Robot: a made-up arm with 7 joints. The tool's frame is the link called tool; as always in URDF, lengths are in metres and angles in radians. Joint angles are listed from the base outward. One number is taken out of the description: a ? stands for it. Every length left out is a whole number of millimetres.
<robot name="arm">
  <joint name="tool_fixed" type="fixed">
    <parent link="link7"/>
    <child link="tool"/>
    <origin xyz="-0.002 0 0.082" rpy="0 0 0"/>
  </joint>
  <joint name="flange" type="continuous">
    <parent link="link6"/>
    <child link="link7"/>
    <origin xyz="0 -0.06 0.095" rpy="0 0 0"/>
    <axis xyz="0 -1 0"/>
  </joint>
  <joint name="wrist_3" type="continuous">
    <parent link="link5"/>
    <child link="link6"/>
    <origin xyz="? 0 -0.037" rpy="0 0 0"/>
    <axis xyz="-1 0 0"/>
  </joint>
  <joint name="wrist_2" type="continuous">
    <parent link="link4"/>
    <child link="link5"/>
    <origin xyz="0 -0.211 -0.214" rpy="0 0 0"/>
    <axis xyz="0 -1 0"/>
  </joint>
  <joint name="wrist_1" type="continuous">
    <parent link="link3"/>
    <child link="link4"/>
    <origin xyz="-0.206 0.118 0" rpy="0 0 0"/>
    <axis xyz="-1 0 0"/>
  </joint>
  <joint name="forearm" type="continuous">
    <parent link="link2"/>
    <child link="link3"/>
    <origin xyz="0.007 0 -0.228" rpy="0 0 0"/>
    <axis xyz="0 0 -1"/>
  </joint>
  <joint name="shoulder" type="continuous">
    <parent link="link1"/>
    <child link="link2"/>
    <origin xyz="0.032 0 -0.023" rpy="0 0 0"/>
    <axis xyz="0 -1 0"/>
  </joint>
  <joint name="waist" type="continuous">
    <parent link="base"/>
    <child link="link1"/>
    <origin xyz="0 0.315 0.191" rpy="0 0 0"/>
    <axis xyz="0 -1 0"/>
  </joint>
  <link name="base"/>
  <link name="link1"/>
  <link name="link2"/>
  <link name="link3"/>
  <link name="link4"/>
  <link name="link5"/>
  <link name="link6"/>
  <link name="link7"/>
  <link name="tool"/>
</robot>
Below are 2 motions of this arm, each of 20 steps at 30 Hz.
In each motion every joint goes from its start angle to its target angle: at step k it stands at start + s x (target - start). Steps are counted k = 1, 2, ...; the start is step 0. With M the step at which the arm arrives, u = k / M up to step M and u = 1 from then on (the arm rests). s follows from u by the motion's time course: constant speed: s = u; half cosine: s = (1 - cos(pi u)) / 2; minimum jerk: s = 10 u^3 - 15 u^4 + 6 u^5.
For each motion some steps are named. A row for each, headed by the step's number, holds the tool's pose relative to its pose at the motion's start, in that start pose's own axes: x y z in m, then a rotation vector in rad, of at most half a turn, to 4 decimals.
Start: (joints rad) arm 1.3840 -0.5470 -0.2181 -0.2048 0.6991 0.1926 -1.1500
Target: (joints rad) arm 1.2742 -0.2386 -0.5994 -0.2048 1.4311 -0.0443 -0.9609
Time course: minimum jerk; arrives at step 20
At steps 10, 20:
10: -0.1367 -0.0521 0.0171 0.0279 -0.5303 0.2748
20: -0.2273 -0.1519 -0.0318 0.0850 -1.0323 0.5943

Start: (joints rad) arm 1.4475 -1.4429 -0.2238 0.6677 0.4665 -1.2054 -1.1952
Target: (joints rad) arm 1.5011 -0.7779 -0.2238 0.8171 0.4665 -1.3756 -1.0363
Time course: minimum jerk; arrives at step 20
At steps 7, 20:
7: -0.0342 0.0248 0.0380 -0.1195 -0.1374 -0.0280
20: -0.1580 0.1418 0.0980 -0.5167 -0.5730 -0.1045

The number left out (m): 0.401
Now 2 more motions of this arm.
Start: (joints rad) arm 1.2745 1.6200 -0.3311 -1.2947 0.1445 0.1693 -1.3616
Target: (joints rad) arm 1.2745 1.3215 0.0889 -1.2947 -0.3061 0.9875 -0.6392
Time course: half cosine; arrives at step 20
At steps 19, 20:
19: 0.0992 0.0725 -0.0554 -0.1692 -0.3560 -0.7633
20: 0.1001 0.0730 -0.0557 -0.1724 -0.3571 -0.7669

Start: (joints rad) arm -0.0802 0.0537 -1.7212 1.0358 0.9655 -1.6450 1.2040
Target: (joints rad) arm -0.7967 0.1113 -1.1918 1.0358 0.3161 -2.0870 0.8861
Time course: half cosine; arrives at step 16
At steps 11, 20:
11: -0.1895 -0.1456 0.1258 -0.3494 -0.4588 -0.8519
20: -0.2923 -0.1370 0.1405 -0.3667 -0.6143 -1.1355

